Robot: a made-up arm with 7 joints.
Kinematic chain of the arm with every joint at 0, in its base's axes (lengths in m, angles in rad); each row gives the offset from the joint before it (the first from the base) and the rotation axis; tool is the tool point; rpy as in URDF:
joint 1: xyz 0 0 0 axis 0.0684 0.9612 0.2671
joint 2: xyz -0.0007 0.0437 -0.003 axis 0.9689 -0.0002 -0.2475
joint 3: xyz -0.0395 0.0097 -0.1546 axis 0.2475 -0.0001 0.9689
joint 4: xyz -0.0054 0 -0.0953 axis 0.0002 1 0
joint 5: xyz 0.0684 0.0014 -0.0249 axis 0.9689 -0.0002 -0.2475
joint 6: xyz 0.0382 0 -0.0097 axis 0.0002 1 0
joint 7: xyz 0.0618 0 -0.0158 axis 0.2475 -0.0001 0.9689
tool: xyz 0 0 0 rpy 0 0.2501 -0.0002
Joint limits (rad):
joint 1: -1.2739..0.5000
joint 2: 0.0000..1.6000
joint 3: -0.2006..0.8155
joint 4: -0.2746..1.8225
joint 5: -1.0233..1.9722
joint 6: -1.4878..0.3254
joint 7: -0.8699..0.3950
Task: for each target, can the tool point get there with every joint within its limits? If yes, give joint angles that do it. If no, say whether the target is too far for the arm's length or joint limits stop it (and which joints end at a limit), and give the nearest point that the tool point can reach.
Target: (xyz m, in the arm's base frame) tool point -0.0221 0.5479 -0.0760
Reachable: no: too far | nearest point -0.0188 0.4693 -0.0646 | short by 0.079 m
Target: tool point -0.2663 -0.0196 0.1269
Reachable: no: joint limits stop it (at a limit: joint 1, joint 2, joint 3, joint 4) | nearest point -0.0079 0.2108 0.1573 | short by 0.348 m
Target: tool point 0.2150 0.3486 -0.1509
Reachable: yes | joints -0.7582 0.7672 0.7104 1.2297 -0.7221 -0.9901 -0.7364
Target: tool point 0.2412 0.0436 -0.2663
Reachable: yes | joints -0.4483 0.1427 -0.0757 0.3640 0.4659 -0.3628 -0.6895
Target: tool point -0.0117 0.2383 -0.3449
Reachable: yes | joints -0.0195 0.3346 0.4984 1.3856 -0.4154 -1.1428 0.1564
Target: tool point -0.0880 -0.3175 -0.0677
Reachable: no: joint limits stop it (at a limit: joint 1, joint 2, joint 3, joint 4, joint 6) | nearest point -0.0531 -0.0203 -0.2329 | short by 0.342 m
